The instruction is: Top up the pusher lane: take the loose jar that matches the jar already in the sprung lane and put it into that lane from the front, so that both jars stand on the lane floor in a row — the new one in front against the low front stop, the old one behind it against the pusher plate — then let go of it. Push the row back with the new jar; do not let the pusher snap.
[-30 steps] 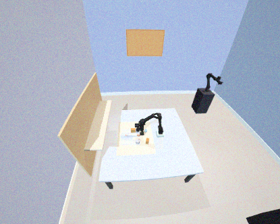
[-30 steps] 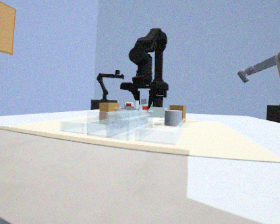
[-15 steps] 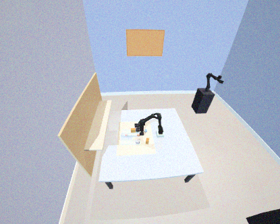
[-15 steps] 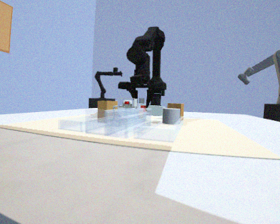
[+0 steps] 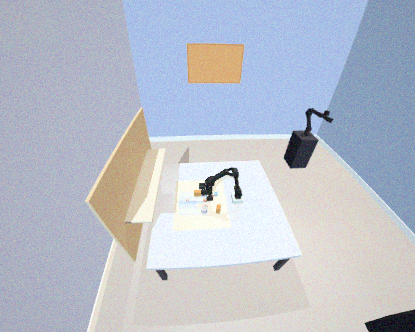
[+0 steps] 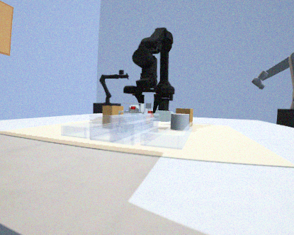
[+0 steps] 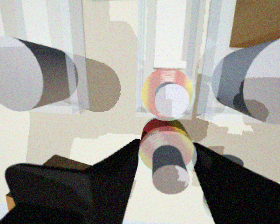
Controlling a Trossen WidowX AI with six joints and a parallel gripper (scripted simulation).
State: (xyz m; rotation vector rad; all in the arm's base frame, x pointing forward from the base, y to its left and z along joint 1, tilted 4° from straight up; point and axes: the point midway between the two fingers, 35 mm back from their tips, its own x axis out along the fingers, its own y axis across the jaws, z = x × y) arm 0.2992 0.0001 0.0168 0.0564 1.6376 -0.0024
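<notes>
The cream mat lies 90 mm ahead of my gripper tip and 50 mm below it. From my gripper tip the other things lie so: orange-brown block: 120 mm ahead, 80 mm to the right, 10 mm below; clear sprung lane fixture: 190 mm ahead, 20 mm to the left, 30 mm below.
</notes>
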